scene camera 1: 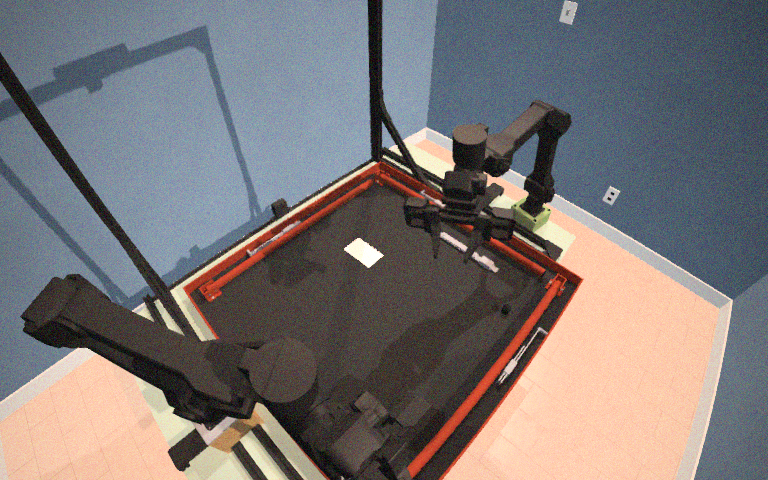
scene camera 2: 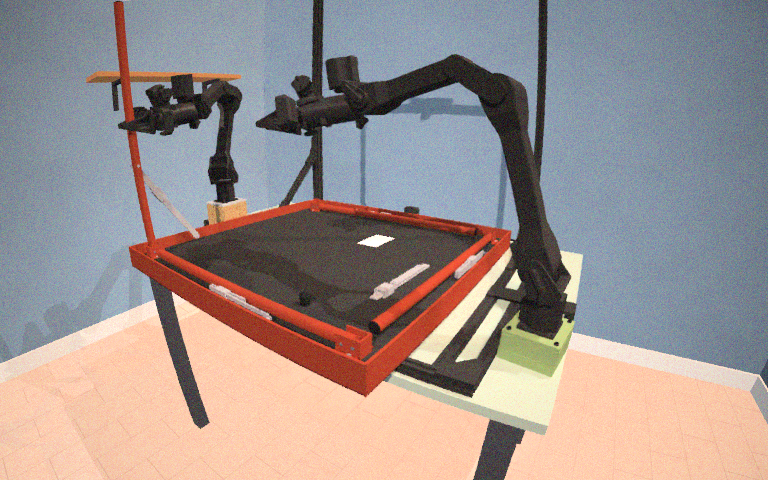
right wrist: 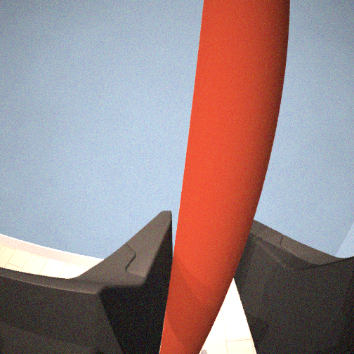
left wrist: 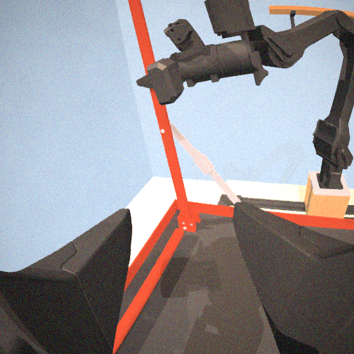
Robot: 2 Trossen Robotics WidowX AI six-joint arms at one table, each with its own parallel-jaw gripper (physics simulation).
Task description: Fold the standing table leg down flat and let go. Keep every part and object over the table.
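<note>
The standing table leg is a red tube, upright with a slight lean at the left corner of the table frame in scene camera 2. A pale brace slants from it to the rim. My right gripper is shut on the leg well above its hinge, one finger on each side. Its fingertips are out of view in scene camera 1. My left gripper is partly open and empty, above the table and away from the leg.
The upturned table has a raised red rim. Folded red legs lie along its sides. A white card and a small black knob are on the dark underside. Black posts stand behind.
</note>
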